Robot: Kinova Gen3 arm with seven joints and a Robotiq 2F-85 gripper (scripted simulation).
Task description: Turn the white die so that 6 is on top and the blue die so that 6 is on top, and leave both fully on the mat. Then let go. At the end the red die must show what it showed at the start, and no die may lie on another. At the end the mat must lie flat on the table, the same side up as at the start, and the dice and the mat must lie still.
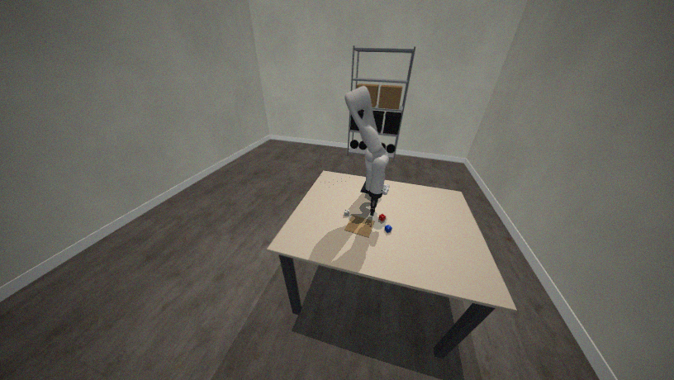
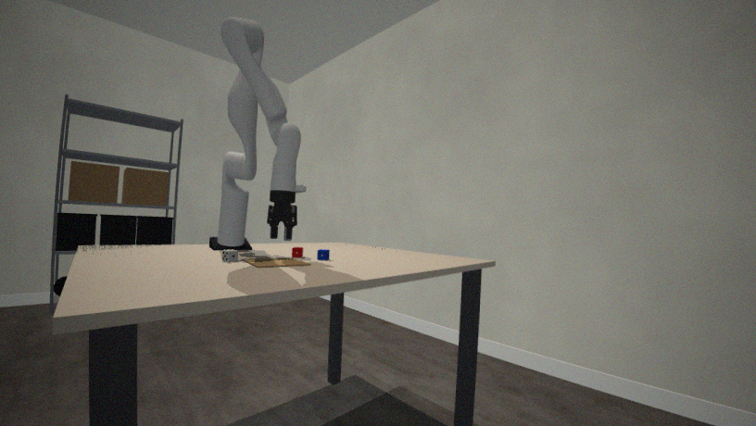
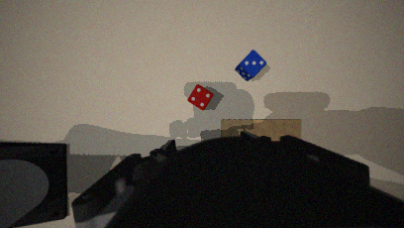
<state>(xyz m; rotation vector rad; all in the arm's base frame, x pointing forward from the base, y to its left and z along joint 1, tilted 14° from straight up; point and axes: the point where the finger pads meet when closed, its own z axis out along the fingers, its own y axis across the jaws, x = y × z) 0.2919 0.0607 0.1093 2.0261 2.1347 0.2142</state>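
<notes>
Right now my hand is 1 cm past the red die, 6 cm to the right of it and 5 cm above it. Also, from my hand: tan mat 9 cm ahead, 5 cm to the right, 6 cm below; then white die 3 cm ahead, 15 cm to the right, 5 cm below; then blue die 8 cm ahead, 11 cm to the left, 5 cm below.
</notes>
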